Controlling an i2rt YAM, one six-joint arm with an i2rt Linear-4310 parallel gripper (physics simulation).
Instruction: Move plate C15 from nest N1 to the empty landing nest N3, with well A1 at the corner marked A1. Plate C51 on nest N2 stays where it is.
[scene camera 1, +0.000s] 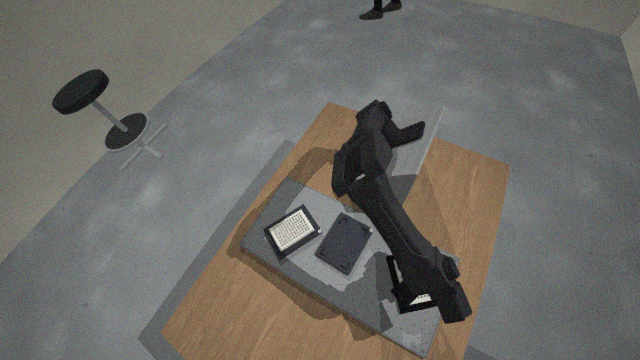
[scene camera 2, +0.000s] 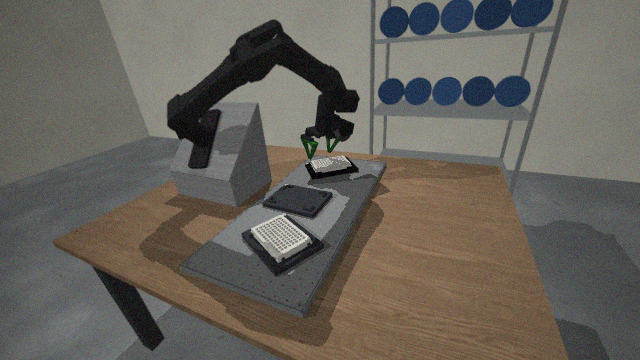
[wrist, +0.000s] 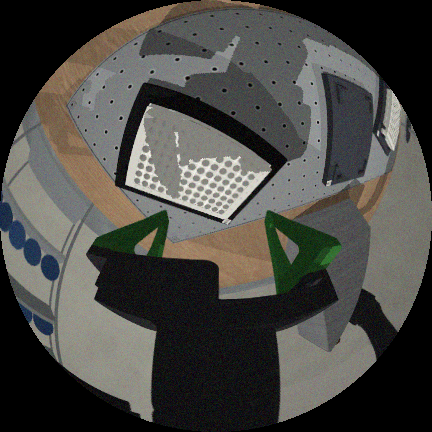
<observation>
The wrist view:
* gripper: 216, 215
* grey perforated baseplate: 268, 77
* black nest: 349, 108
</observation>
